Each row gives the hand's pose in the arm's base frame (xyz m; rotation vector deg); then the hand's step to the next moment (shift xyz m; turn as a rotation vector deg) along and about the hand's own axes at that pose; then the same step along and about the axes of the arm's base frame.
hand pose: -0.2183 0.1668 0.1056 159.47 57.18 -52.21
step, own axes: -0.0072 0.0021 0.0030 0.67 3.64 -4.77
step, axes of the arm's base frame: -0.0047 -0.0064 0.0011 5.03 -1.39 3.04
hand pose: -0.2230 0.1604 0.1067 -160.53 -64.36 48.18
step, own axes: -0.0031 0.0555 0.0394 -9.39 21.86 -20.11
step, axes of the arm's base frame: 0.0146 -0.0505 -0.0433 18.05 -18.56 17.33
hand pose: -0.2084 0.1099 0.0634 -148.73 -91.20 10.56
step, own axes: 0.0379 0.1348 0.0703 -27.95 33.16 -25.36
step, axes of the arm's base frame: 0.1252 -0.0262 -0.0905 20.45 -40.29 21.96
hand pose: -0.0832 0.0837 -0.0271 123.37 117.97 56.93
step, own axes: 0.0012 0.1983 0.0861 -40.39 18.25 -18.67
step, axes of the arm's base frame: 0.2155 0.0089 0.0141 10.71 -46.62 5.02
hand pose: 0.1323 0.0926 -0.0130 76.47 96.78 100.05
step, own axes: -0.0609 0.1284 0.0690 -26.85 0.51 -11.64
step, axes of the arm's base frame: 0.1287 -0.0368 0.0839 3.80 -28.05 -7.43
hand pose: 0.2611 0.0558 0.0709 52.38 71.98 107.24
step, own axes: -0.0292 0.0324 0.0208 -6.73 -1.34 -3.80
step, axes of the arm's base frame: 0.0273 -0.0245 0.0314 0.44 -7.01 -3.50
